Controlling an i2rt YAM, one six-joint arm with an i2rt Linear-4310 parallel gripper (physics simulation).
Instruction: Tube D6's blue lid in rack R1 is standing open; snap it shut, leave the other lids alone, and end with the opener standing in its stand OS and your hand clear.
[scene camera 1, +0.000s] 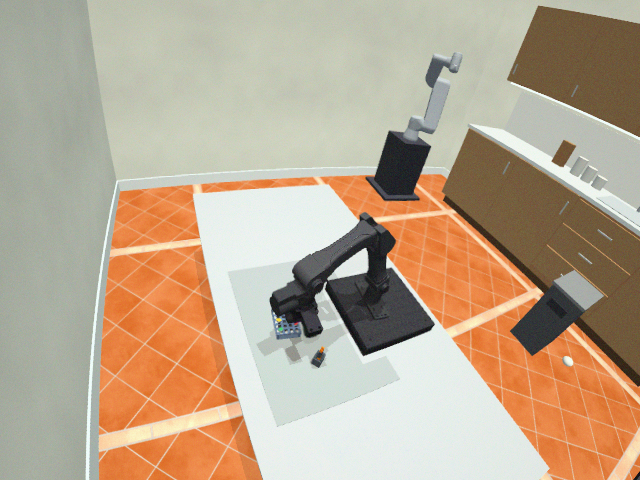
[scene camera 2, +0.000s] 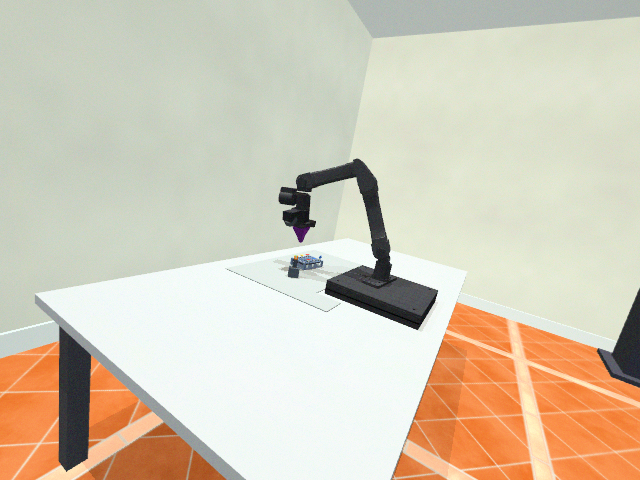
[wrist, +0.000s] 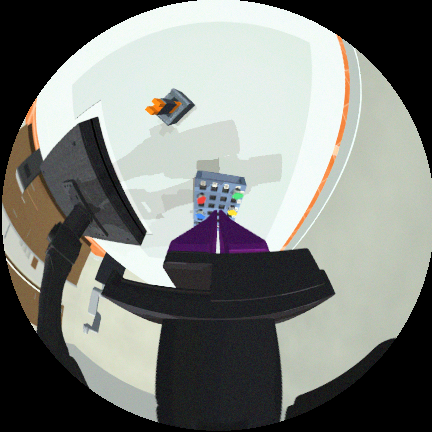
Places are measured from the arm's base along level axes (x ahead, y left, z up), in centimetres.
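Pixels of known places: gripper, between the fingertips: (scene camera 1: 294, 321) (scene camera 2: 300, 242) (wrist: 217, 214); arm's base, origin of its link: (scene camera 1: 371, 299) (scene camera 2: 379, 280) (wrist: 85, 210).
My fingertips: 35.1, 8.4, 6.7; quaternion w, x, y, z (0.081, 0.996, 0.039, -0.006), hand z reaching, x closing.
For each thing: its top centre in the pictures, then the offset to it from my fingertips, as dx, dy, dz. "spot": a spot on its surface instead. Level surfaces: height alone.
- rack R1, centre of its top: (wrist: 214, 221) (scene camera 1: 287, 313) (scene camera 2: 309, 253) -0.1, -7.6, -5.8
- blue lid, centre of its top: (wrist: 199, 215) -3.0, -8.0, -7.3
- small blue piece, a spot on its surface: (scene camera 2: 320, 257) spot: -4.2, -11.0, -6.8
- orange opener, centre of its top: (wrist: 152, 106) (scene camera 1: 322, 348) (scene camera 2: 296, 256) -6.7, +10.2, -3.0
- red lid, centre of its top: (wrist: 200, 200) -2.7, -4.1, -7.3
- green lid, centre of its top: (wrist: 236, 195) +3.2, -2.6, -7.3
- yellow lid, centre of its top: (wrist: 231, 212) +3.0, -6.5, -7.3
- grey-green mat, height of its surface: dz -11.5
My gripper (scene camera 2: 300, 240) (wrist: 217, 214) is shut, its purple fingertips together with nothing between them, above rack R1 (scene camera 1: 288, 336) (scene camera 2: 309, 265) (wrist: 220, 177). In the wrist view, the fingers hide the rack's near end. A blue lid (wrist: 200, 216) shows left of the fingertips. In scene camera 2, a small blue piece (scene camera 2: 320, 257) sticks up at the rack's right end; I cannot tell whether it is D6's lid. The orange opener (scene camera 1: 321, 350) (scene camera 2: 295, 257) (wrist: 155, 107) stands in its dark stand OS (scene camera 1: 317, 360) (scene camera 2: 293, 272) (wrist: 186, 103), apart from the gripper.
A red lid (wrist: 201, 199), a green lid (wrist: 237, 196) and a yellow lid (wrist: 232, 212) are on the rack. The grey-green mat (scene camera 1: 330, 395) (scene camera 2: 268, 279) (wrist: 250, 65) lies under rack and stand. The arm's black base (scene camera 1: 398, 330) (scene camera 2: 372, 304) (wrist: 95, 165) is beside the mat.
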